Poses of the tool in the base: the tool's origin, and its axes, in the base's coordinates. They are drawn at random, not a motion.
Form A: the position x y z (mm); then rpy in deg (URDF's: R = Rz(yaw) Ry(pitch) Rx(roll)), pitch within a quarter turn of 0, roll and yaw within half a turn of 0.
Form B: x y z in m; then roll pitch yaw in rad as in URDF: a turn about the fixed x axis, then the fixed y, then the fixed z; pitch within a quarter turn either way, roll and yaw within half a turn. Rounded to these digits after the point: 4 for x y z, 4 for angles.
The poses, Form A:
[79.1 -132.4 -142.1 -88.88 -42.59 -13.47]
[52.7 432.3 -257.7 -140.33 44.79 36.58]
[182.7 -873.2 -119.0 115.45 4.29 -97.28]
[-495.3 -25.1 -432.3 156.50 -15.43 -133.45]
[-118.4 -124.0 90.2 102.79 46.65 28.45]
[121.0 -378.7 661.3 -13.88 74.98 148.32]
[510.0 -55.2 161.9 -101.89 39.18 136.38]
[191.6 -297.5 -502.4 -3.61 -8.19 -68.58]
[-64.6 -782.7 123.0 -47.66 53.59 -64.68]
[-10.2 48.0 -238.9 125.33 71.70 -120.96]
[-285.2 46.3 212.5 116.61 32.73 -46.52]
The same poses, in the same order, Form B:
[0.0791 -0.1324 -0.1421 -1.5512 -0.7433 -0.2351]
[0.0527 0.4323 -0.2577 -2.4492 0.7817 0.6384]
[0.1827 -0.8732 -0.1190 2.0150 0.0749 -1.6979]
[-0.4953 -0.0251 -0.4323 2.7314 -0.2693 -2.3291]
[-0.1184 -0.1240 0.0902 1.7940 0.8142 0.4965]
[0.1210 -0.3787 0.6613 -0.2423 1.3086 2.5887]
[0.5100 -0.0552 0.1619 -1.7783 0.6838 2.3803]
[0.1916 -0.2975 -0.5024 -0.0630 -0.1429 -1.1969]
[-0.0646 -0.7827 0.1230 -0.8318 0.9353 -1.1289]
[-0.0102 0.0480 -0.2389 2.1874 1.2514 -2.1112]
[-0.2852 0.0463 0.2125 2.0352 0.5712 -0.8119]

